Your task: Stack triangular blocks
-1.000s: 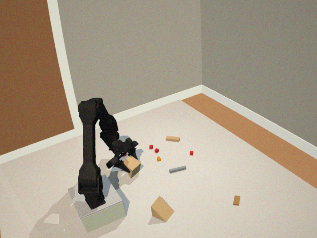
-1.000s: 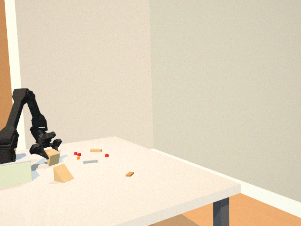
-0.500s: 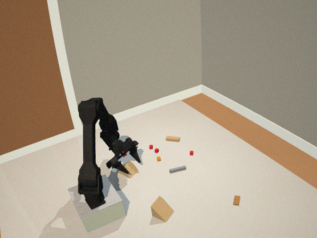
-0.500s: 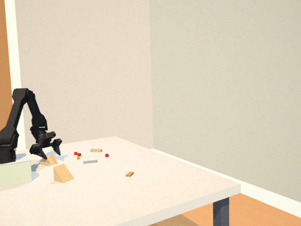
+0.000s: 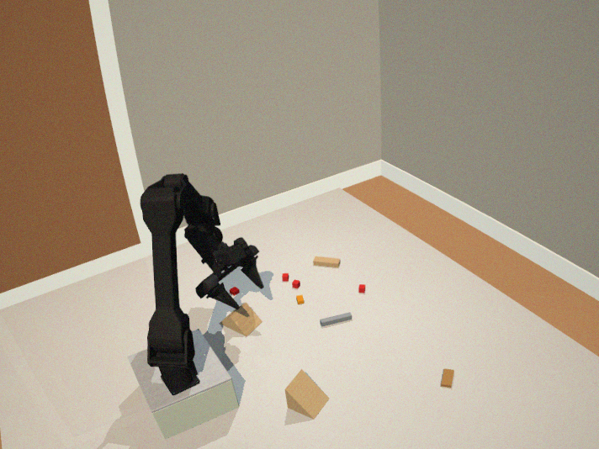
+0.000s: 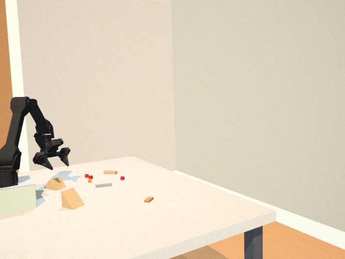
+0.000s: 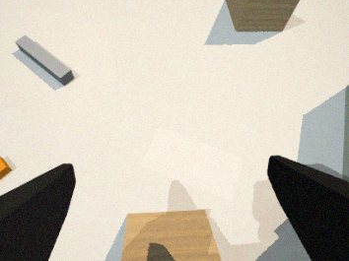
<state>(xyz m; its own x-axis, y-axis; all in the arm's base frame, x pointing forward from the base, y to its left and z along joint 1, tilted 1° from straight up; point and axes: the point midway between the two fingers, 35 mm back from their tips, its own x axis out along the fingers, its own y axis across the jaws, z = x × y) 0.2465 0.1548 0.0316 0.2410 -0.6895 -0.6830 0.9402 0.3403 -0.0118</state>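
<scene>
Now: gripper tip 8 cm above the tan triangular block, 5 cm to the right of it and 2 cm past it. Round my gripper tip: grey bar (17 cm ahead, 10 cm to the right, 10 cm below); then orange cube (15 cm ahead, 10 cm below, 2 cm to the left); then tan bar (31 cm ahead, 11 cm to the left, 10 cm below).
</scene>
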